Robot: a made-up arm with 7 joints.
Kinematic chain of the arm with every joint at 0, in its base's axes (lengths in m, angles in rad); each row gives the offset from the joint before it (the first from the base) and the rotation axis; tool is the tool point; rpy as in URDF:
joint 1: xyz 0 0.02 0.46 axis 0 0.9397 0.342
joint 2: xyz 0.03 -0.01 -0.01 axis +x
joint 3: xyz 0 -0.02 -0.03 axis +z
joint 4: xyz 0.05 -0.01 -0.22 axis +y
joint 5: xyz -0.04 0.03 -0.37 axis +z
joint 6: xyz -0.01 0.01 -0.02 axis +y
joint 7: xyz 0.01 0 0.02 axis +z
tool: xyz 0.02 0 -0.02 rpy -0.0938 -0.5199 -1.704
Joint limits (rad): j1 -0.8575..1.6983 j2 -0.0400..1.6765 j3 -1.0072..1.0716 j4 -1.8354..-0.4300 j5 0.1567..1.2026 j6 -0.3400..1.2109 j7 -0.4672..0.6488
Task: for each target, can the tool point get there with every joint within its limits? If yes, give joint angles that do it. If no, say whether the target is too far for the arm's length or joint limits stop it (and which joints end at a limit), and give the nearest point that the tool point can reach.
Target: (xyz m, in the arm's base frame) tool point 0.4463 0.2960 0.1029
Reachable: yes | joints -0.4126 0.2250 0.7153 -0.8323 0.8735 0.0699 0.3332
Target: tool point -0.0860 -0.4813 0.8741
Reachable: no: joint limits stop it (at a limit: joint 1, joint 2, joint 4, joint 5) | nearest point 0.2132 -0.4521 0.5183 | short by 0.466 m
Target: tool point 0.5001 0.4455 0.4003
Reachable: yes | joints -0.6250 1.4725 -0.8198 -0.8707 0.7447 0.7634 0.4625
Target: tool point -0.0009 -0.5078 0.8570
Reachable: no: joint limits stop it (at a limit: joint 1, joint 2, joint 4, joint 5) | nearest point 0.2348 -0.4432 0.5366 | short by 0.403 m
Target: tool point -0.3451 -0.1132 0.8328
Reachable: no: joint limits stop it (at a limit: joint 1, joint 2, joint 3, joint 4, joint 5) | nearest point -0.1143 0.1245 0.8948 | short by 0.337 m
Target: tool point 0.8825 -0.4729 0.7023
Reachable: no: too far | nearest point 0.5483 -0.2723 0.5143 | short by 0.433 m
